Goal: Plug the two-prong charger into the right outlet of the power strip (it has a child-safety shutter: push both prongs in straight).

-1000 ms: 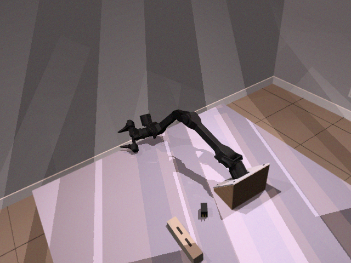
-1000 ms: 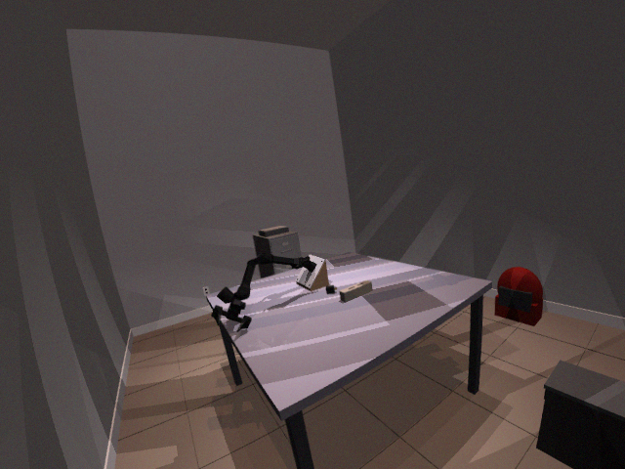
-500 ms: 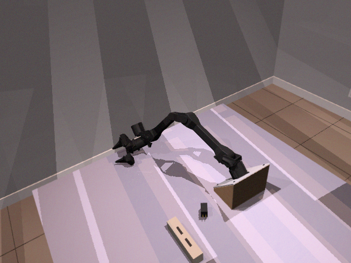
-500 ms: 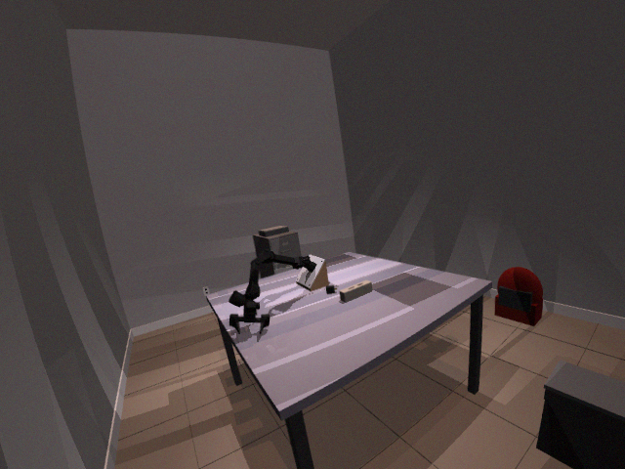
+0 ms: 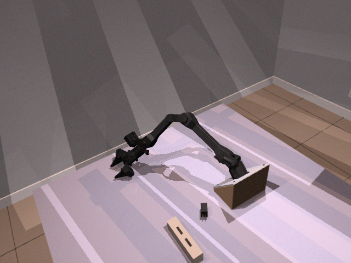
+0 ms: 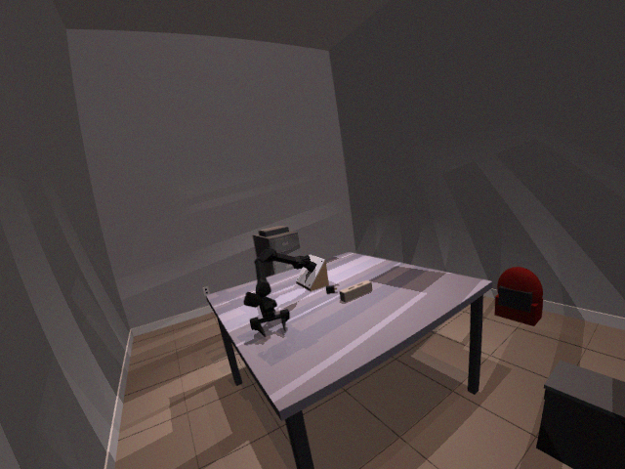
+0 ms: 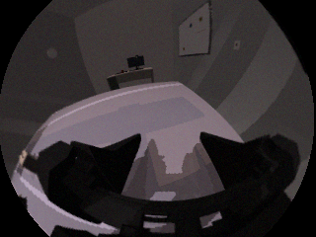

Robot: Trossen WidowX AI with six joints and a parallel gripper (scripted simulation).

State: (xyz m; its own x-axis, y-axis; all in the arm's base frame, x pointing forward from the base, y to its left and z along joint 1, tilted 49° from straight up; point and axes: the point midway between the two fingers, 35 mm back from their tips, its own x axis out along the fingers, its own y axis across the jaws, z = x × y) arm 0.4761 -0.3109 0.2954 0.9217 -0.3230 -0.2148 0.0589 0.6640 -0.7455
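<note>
My gripper tip is now 45 cm to the right of the dark two-prong charger, 29 cm past it and 1 cm above it.
</note>
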